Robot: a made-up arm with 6 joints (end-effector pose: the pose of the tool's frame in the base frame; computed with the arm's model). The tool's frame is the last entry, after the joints.
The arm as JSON. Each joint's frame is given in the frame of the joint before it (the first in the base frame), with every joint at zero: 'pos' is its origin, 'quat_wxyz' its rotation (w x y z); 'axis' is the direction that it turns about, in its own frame. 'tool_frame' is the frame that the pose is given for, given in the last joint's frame.
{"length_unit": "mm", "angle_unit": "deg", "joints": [
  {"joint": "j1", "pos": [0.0, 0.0, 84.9], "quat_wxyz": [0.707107, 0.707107, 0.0, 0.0], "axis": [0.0, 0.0, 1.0]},
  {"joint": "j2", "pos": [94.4, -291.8, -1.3], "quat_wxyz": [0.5, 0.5, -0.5, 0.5], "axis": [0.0, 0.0, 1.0]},
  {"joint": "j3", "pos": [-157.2, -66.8, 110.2], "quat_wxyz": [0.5, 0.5, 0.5, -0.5], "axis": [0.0, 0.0, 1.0]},
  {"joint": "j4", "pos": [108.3, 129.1, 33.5], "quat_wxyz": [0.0, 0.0, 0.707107, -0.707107], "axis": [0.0, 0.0, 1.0]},
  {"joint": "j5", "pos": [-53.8, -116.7, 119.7], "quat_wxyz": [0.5, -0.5, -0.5, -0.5], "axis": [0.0, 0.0, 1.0]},
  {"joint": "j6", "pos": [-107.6, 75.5, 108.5], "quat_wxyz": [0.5, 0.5, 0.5, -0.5], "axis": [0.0, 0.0, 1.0]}
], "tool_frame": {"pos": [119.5, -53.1, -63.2], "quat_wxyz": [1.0, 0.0, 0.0, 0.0]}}
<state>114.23 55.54 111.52 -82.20 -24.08 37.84</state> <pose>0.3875 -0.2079 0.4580 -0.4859 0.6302 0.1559 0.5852</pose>
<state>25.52 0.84 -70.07 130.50 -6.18 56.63</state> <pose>0.1983 0.2195 -0.2048 0.2183 0.5875 -0.2882 0.7239</pose>
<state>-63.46 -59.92 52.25 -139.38 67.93 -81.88</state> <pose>-0.5531 0.0226 -0.2094 -0.0915 -0.0721 -0.9587 0.2594</pose>
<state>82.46 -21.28 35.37 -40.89 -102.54 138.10</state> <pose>0.2105 0.1616 0.0932 0.0829 0.5893 -0.4135 0.6891</pose>
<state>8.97 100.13 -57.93 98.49 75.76 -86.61</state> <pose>0.2001 -0.3645 -0.0595 -0.4858 0.8033 -0.3021 0.1654</pose>
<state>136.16 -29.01 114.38 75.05 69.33 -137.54</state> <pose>0.2732 0.1047 0.7694 0.2424 -0.7436 -0.0381 0.6220</pose>
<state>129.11 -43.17 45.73 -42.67 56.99 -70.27</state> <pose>0.1924 -0.1530 0.5119 0.5056 -0.8400 -0.0858 0.1770</pose>
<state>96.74 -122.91 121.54 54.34 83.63 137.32</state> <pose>0.6100 0.0286 0.1166 0.0842 -0.5703 -0.4417 0.6874</pose>
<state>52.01 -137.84 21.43 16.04 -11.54 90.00</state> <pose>0.2186 -0.0399 -0.2482 0.1982 -0.3902 -0.8636 0.2502</pose>
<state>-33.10 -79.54 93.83 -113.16 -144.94 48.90</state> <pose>-0.0793 -0.0769 -0.2221 -0.6097 0.7004 0.2717 0.2527</pose>
